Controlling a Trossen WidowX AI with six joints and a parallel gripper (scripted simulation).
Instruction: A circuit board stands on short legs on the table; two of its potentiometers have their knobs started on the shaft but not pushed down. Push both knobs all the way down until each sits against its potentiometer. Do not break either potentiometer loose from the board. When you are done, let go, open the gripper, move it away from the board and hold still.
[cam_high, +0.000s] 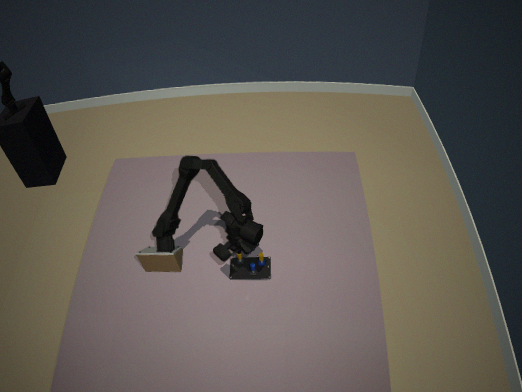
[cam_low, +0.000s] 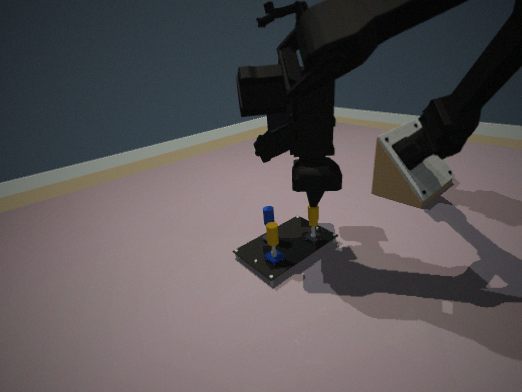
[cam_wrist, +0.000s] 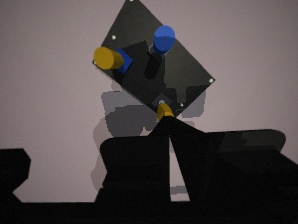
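Right now the yellow knob is 80 mm ahead of my gripper tip, 20 mm below it and 10 mm to the right of it.
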